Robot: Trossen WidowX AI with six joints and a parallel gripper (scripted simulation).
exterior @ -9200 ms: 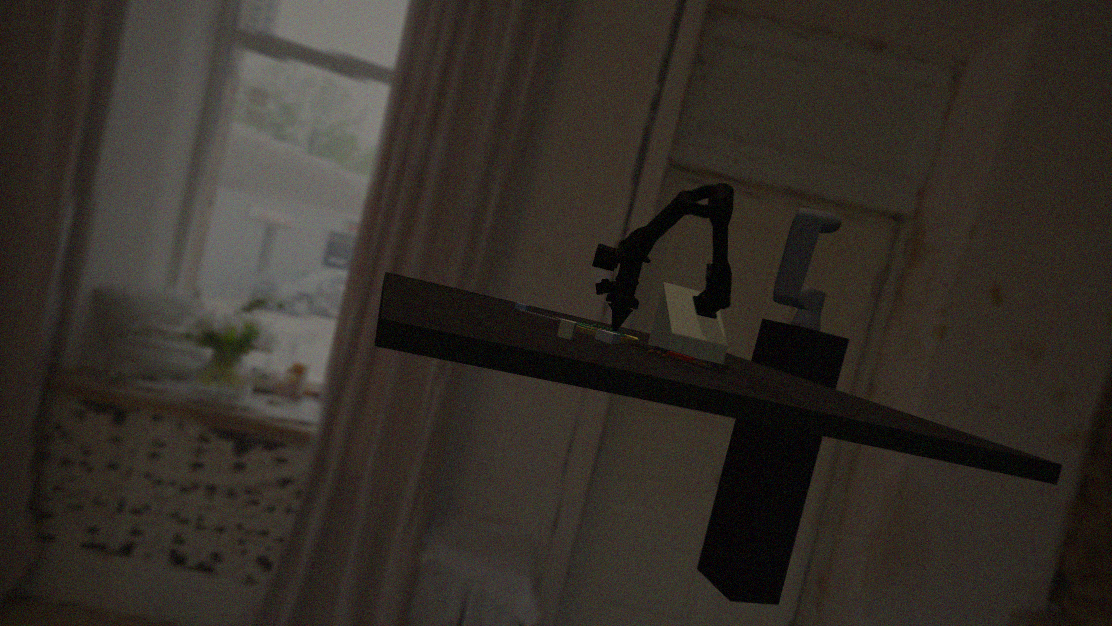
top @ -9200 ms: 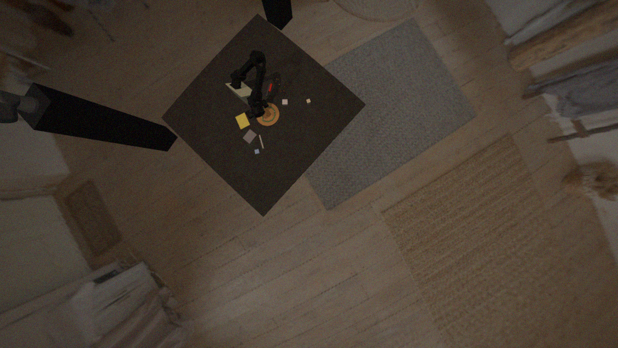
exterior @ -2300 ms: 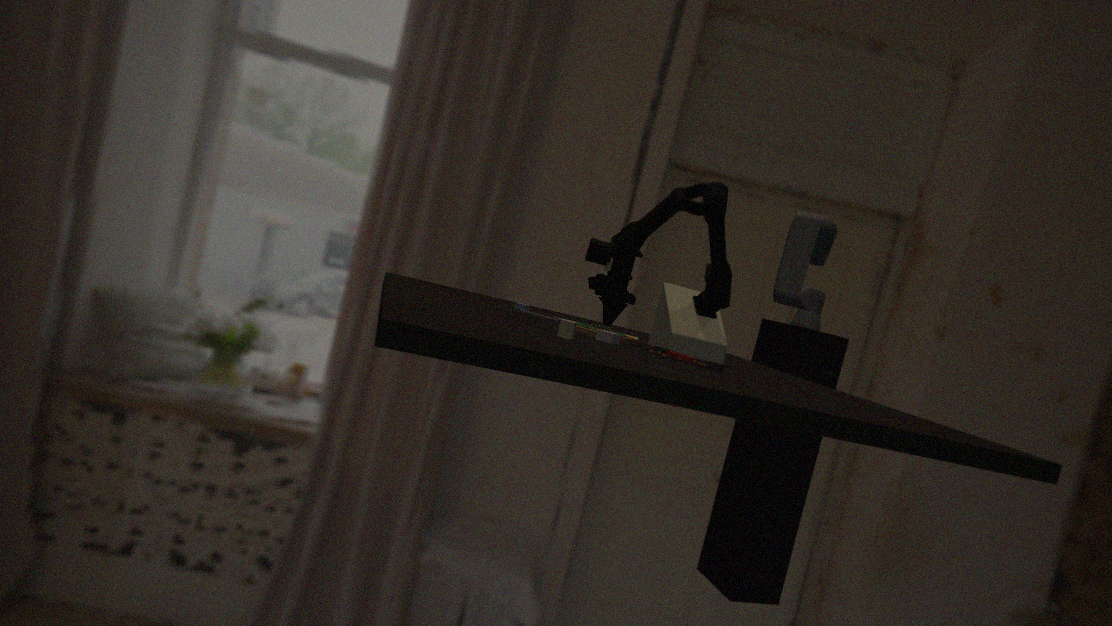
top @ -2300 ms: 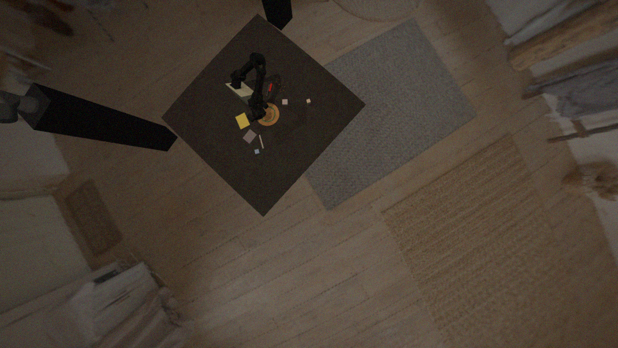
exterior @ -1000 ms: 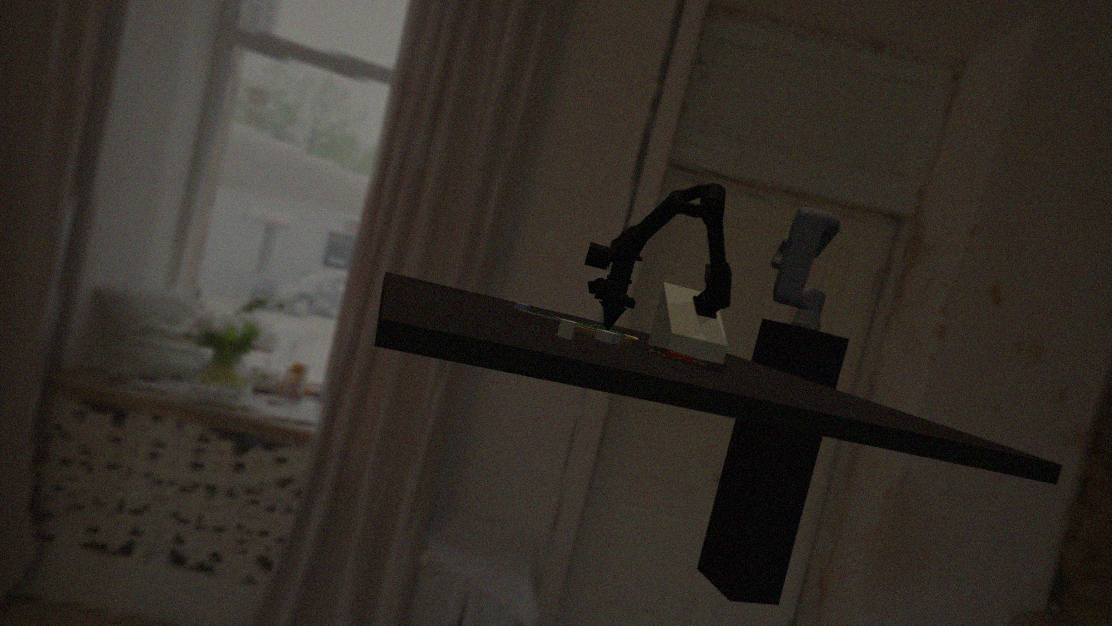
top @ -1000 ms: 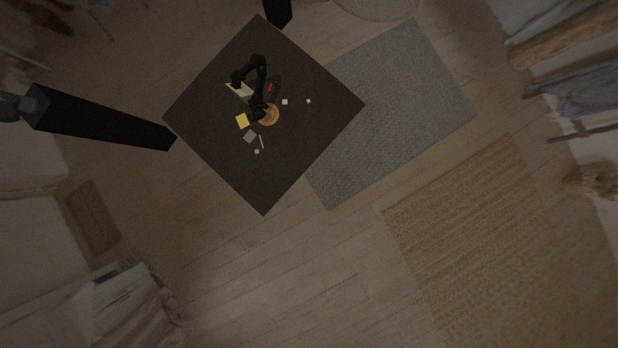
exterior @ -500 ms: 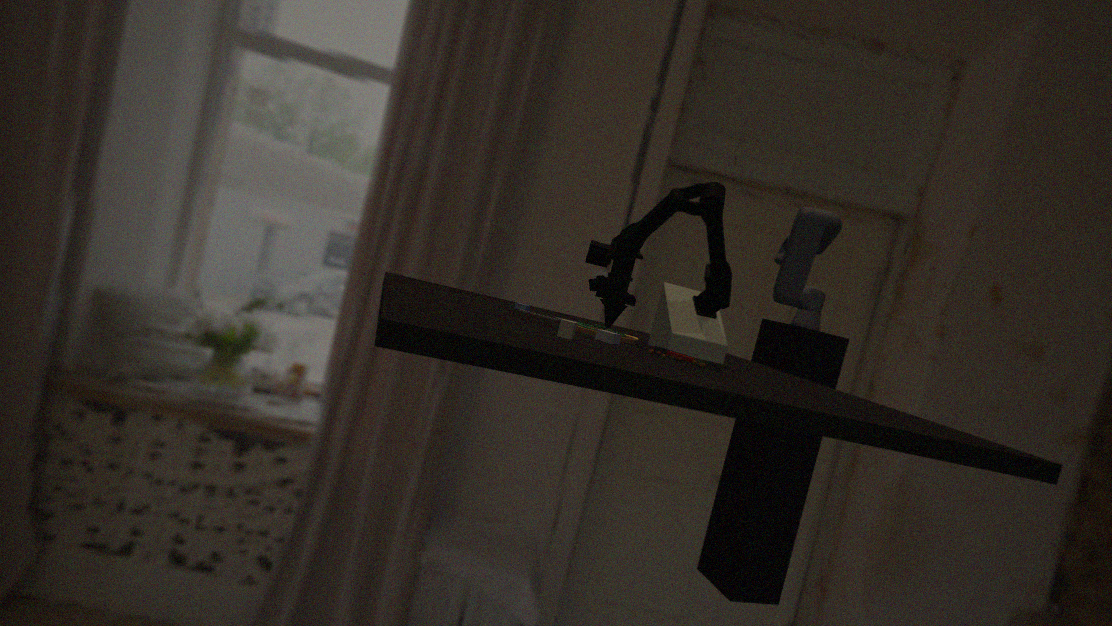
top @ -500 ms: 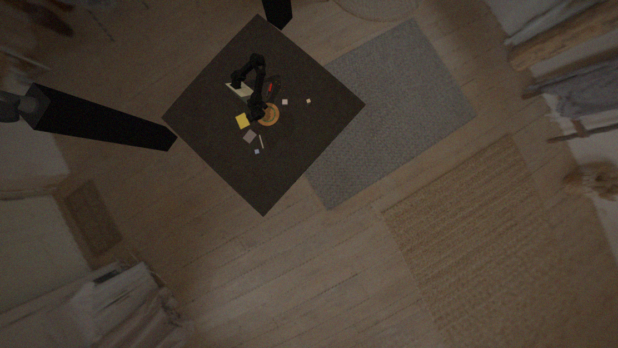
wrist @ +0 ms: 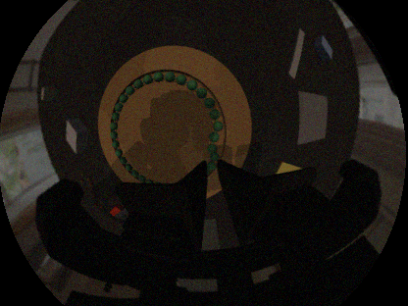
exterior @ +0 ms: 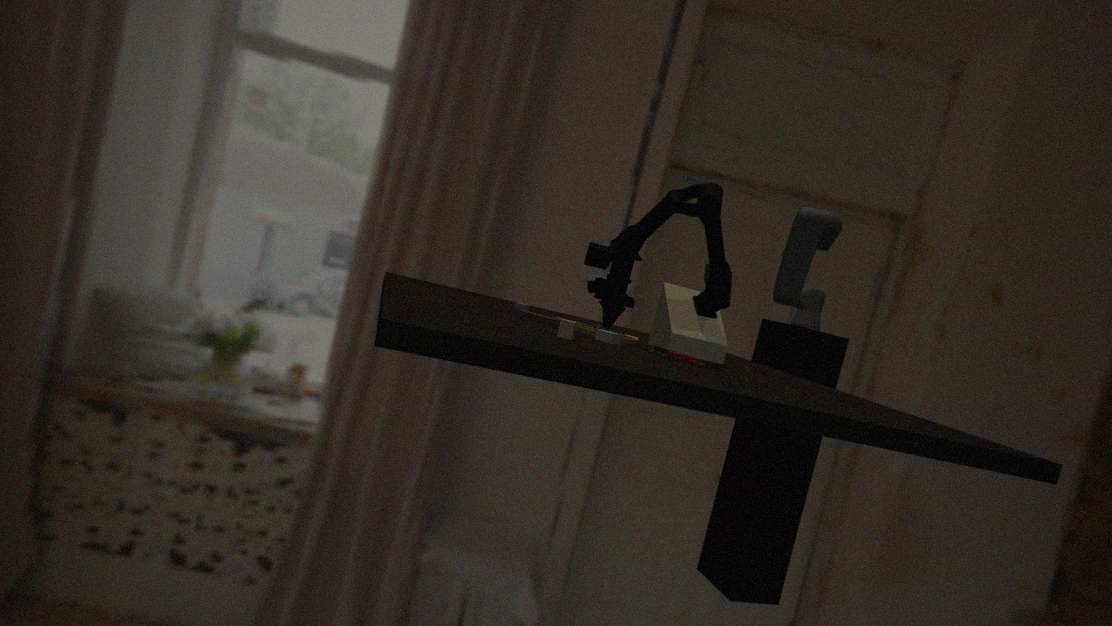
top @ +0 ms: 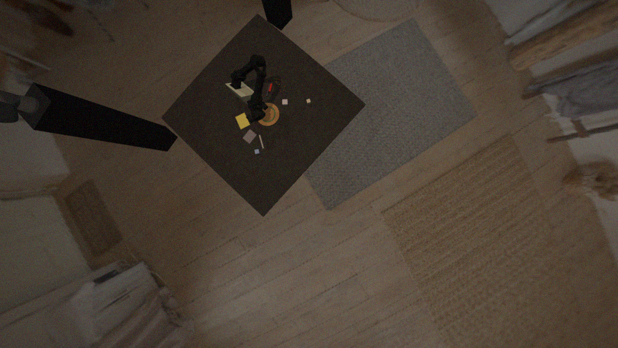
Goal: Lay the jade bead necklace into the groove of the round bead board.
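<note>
The round bead board is 50 mm to the left of my gripper tip, 40 mm ahead of it and 10 mm below it. Also, from my gripper tip: white stick 160 mm to the right, 140 mm ahead, 10 mm below; then yellow square 130 mm to the right, 100 mm behind, 10 mm below; then grey square 190 mm to the right, 30 mm ahead, 10 mm below.
</note>
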